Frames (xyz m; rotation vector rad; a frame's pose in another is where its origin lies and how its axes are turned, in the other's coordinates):
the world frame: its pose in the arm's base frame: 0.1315 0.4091 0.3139 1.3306 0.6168 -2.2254
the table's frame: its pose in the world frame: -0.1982 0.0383 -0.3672 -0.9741 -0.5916 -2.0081
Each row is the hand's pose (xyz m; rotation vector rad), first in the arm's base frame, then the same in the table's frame.
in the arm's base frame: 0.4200 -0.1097 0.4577 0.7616 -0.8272 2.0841
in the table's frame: 0.1787 -0.2338 0.6937 0.8684 0.4805 -0.1783
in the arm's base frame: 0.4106 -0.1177 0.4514 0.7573 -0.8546 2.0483
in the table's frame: 0.1807 -0.2252 0.7044 0.8310 0.4823 -0.1892
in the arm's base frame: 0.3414 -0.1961 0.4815 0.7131 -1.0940 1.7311
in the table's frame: 0.2533 -0.2154 0.7849 0.4975 0.4782 -0.2677
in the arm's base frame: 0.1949 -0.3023 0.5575 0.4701 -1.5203 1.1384
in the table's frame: 0.4131 -0.1864 0.8951 -0.1637 0.4651 -0.2629
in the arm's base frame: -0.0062 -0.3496 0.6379 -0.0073 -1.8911 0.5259
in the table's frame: 0.6096 -0.1045 0.9570 -0.8723 0.4592 -0.0396
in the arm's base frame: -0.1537 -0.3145 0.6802 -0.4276 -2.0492 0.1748
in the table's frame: 0.7378 -0.0149 0.9390 -1.2853 0.4726 0.2291
